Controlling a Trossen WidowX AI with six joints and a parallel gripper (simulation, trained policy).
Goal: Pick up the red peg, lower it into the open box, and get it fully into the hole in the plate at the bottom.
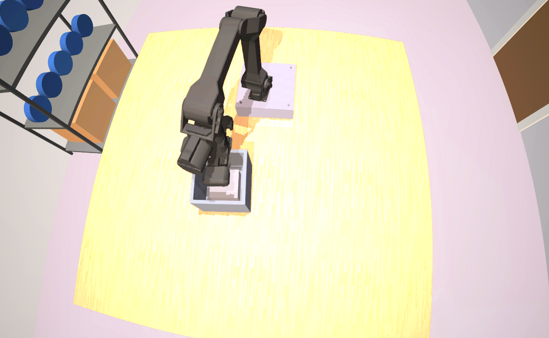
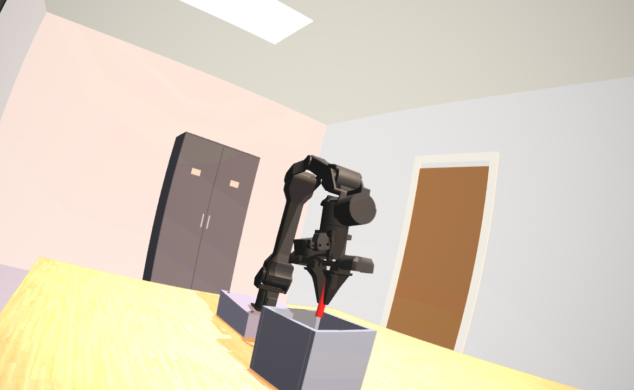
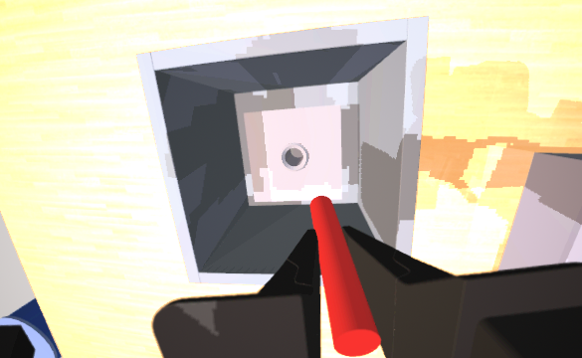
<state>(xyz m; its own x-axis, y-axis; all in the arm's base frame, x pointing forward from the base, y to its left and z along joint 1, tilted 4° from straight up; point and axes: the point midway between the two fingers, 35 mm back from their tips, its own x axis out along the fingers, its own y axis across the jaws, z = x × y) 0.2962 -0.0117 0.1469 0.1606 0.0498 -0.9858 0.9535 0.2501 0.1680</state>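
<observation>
Right now the pale plate is 120 mm below my gripper tip, 30 mm ahead of it and 20 mm to the right of it. Also, from my gripper tip: red peg: 10 mm above.
</observation>
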